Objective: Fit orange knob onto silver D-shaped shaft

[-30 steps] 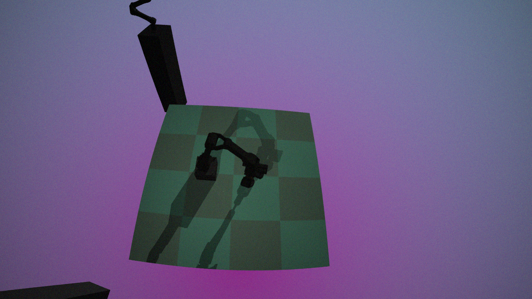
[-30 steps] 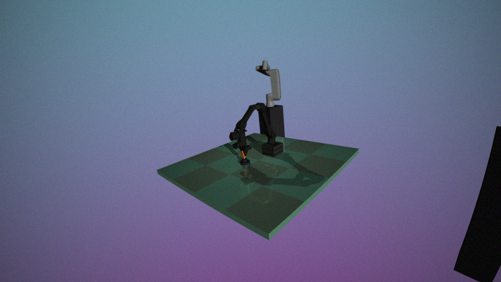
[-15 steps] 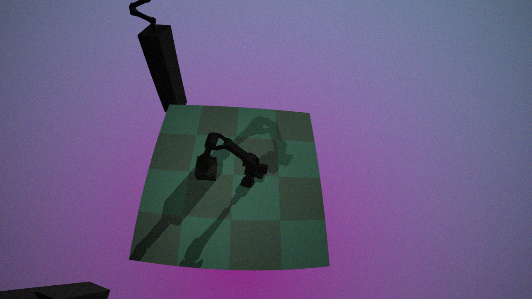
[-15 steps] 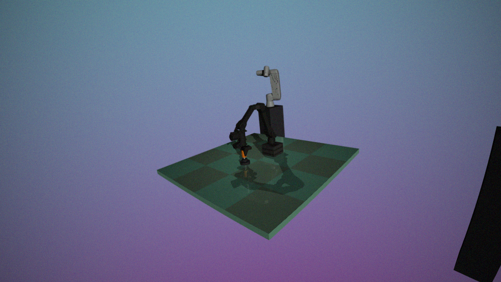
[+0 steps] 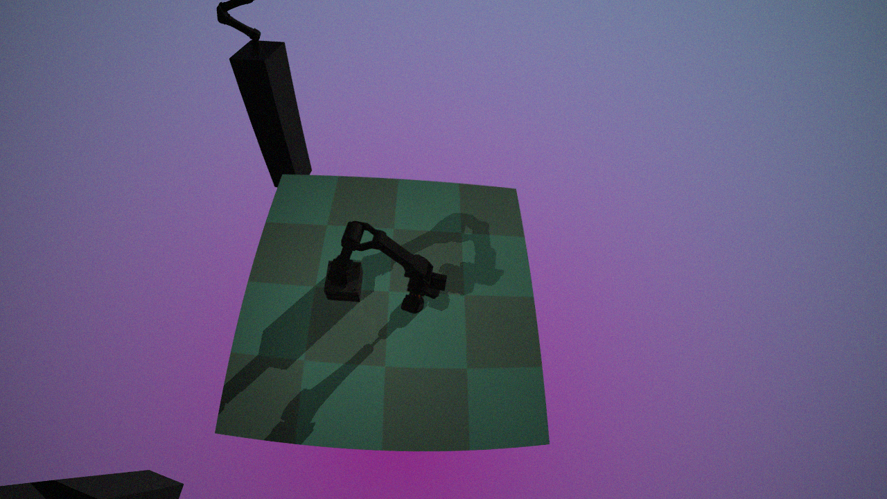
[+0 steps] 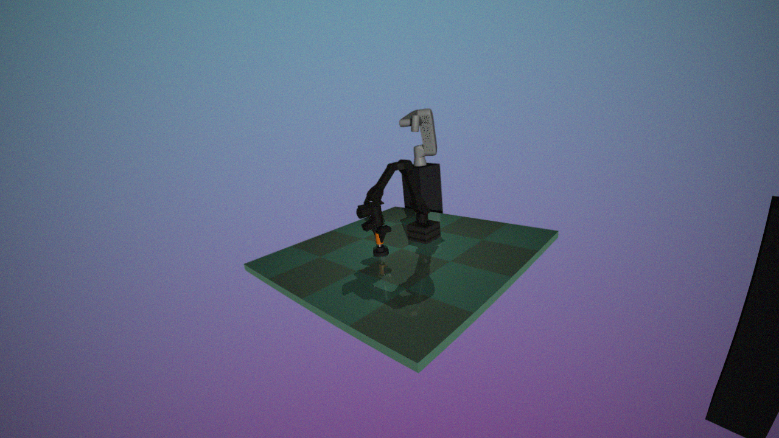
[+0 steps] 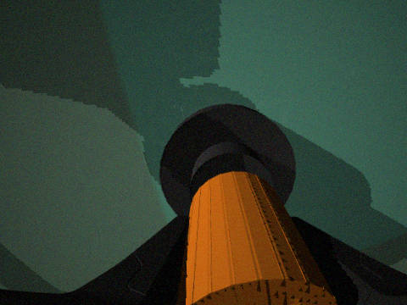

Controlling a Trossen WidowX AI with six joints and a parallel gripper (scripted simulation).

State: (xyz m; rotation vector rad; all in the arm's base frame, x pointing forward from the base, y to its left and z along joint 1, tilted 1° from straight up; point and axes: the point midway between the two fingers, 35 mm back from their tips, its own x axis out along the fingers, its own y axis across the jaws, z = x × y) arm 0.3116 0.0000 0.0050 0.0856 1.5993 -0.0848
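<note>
Right now my gripper tip is 3 cm below the orange knob. From my gripper tip the other things lie so: round pedestal: 4 cm below.
</note>
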